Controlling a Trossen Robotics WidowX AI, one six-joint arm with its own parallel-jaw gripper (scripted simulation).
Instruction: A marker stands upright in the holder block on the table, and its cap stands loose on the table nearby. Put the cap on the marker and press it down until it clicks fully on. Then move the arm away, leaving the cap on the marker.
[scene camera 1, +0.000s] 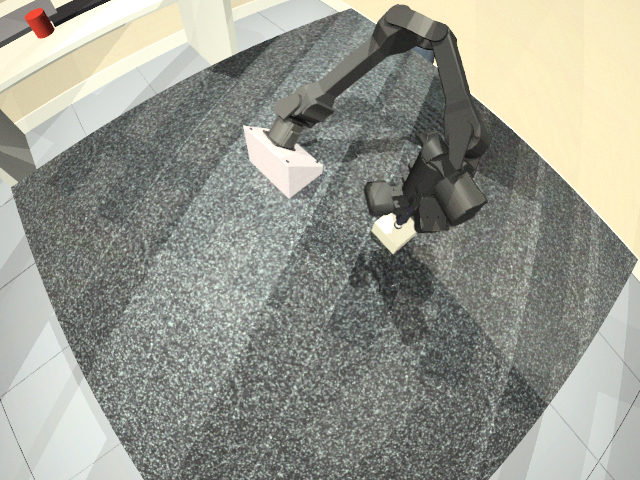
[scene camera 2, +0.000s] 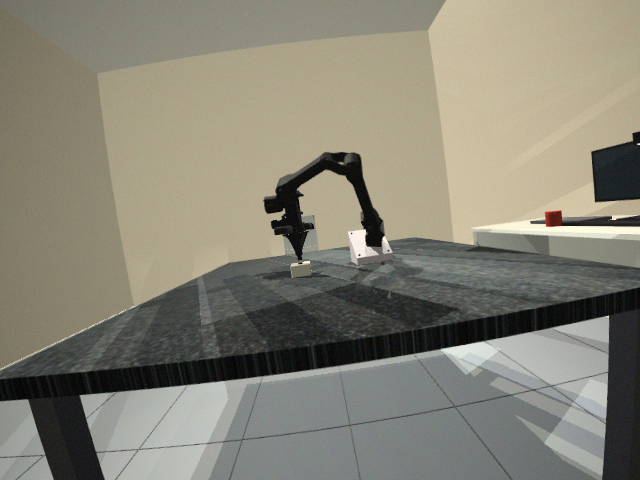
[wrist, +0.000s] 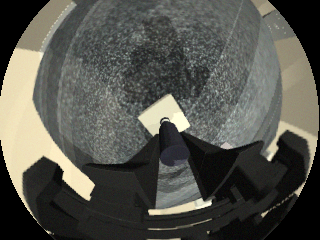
Note:
In view: the gripper (scene camera 1: 403, 215) and a dark cap (wrist: 173, 151).
The gripper is seen too in scene camera 2 (scene camera 2: 298, 251) and in the wrist view (wrist: 169, 135).

